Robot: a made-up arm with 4 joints.
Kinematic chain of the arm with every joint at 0, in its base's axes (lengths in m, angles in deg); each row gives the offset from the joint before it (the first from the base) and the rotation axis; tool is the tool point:
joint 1: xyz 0 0 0.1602 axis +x
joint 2: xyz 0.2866 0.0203 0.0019 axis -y
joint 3: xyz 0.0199 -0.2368 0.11 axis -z
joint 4: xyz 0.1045 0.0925 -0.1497 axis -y
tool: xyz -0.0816 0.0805 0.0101
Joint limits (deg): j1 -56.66..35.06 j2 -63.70..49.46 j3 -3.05..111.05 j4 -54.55..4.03
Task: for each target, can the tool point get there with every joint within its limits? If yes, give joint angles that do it. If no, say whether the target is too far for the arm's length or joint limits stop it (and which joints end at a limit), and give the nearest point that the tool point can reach.
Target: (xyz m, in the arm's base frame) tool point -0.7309 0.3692 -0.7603
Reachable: no: too far | nearest point 0.3410 -0.0729 -0.1205 | short by 1.324 m
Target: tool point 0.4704 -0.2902 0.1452
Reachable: yes | joints 2.75 -6.61 99.53 -37.69
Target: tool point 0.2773 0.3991 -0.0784
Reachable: no: joint limits stop it (at a limit: joint 1, joint 2, joint 4) | nearest point 0.3149 0.0074 0.0004 | short by 0.401 m
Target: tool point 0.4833 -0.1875 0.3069
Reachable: yes | joints -45.64 -15.53 80.58 -39.96
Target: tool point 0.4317 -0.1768 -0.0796
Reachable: yes | joints 27.13 -51.32 86.92 -49.79
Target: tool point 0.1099 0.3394 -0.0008
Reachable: no: joint limits stop it (at a limit: joint 1, joint 2, joint 4) | nearest point 0.2977 0.0087 0.0438 | short by 0.383 m
